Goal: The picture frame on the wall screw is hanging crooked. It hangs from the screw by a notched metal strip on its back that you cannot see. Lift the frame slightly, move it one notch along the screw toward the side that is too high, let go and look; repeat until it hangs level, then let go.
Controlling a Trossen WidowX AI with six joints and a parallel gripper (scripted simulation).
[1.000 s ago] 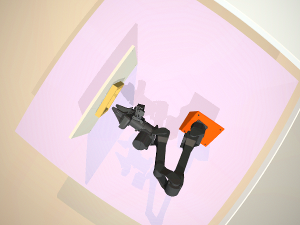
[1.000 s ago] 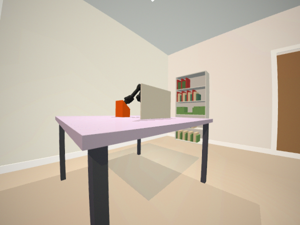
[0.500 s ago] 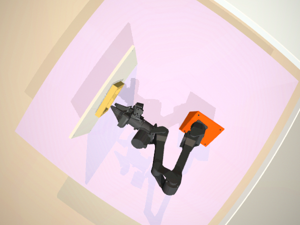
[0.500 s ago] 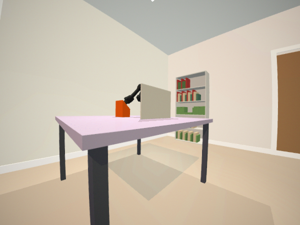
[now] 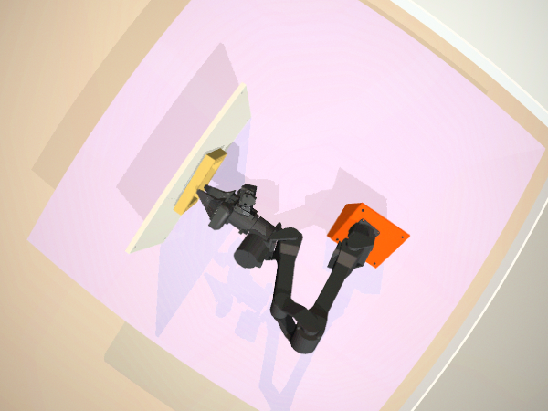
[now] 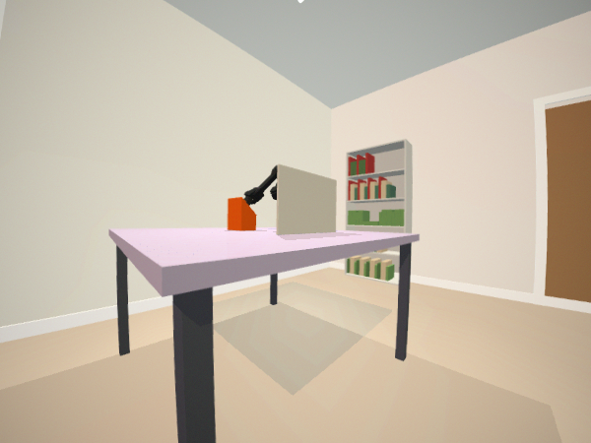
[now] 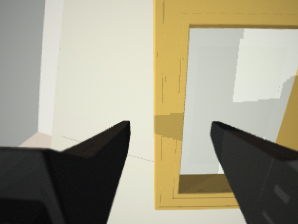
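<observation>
My gripper tip is now 5 cm above the picture frame, 3 cm short of it and 1 cm to the left of it. The rest, counted from my gripper tip: wall panel (6 cm below, 4 cm ahead, 2 cm to the right).
</observation>
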